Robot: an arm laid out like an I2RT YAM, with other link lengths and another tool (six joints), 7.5 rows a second.
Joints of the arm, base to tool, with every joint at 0 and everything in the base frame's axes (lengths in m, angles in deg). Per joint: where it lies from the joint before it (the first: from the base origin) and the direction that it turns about. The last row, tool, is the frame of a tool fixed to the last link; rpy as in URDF.
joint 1: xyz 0.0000 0.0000 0.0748 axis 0 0 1
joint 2: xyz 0.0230 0.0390 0.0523 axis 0 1 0
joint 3: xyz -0.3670 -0.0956 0.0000 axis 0 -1 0
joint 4: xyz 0.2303 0.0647 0.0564 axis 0 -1 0
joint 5: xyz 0.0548 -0.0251 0.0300 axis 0 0 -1
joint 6: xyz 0.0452 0.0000 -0.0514 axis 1 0 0
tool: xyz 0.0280 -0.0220 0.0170 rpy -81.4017 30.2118 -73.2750
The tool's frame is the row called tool.
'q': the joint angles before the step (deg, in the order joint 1, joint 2, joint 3, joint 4, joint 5, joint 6). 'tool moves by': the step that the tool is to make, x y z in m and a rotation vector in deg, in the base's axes. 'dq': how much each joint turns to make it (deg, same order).
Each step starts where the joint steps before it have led.
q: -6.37, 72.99, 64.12, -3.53, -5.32, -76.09
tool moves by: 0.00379, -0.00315, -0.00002, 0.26, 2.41, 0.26
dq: -0.85, 0.96, 1.81, -3.30, -1.08, -0.29
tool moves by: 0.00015, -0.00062, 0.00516, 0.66, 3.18, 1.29
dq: -0.64, 0.66, 3.30, -5.92, -1.91, -0.32
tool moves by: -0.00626, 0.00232, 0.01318, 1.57, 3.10, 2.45
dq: -0.50, 0.09, 4.86, -8.05, -3.15, 0.05
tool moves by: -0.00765, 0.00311, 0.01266, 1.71, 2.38, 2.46
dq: -0.37, 0.00, 4.32, -6.90, -3.13, 0.14
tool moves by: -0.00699, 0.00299, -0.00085, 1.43, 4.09, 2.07
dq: -0.24, 0.00, 1.80, -6.15, -2.42, -0.33
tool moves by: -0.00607, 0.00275, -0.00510, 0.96, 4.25, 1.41
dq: 0.00, -0.01, 0.74, -5.24, -1.36, -0.50
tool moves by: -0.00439, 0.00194, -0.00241, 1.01, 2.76, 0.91
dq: 0.00, 0.01, 0.61, -3.50, -1.07, -0.05
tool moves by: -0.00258, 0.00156, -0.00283, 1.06, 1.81, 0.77
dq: 0.00, 0.00, 0.00, -1.90, -1.08, 0.16
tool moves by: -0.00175, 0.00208, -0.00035, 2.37, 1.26, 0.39
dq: 0.19, -0.03, 0.15, -1.18, -1.48, 1.68
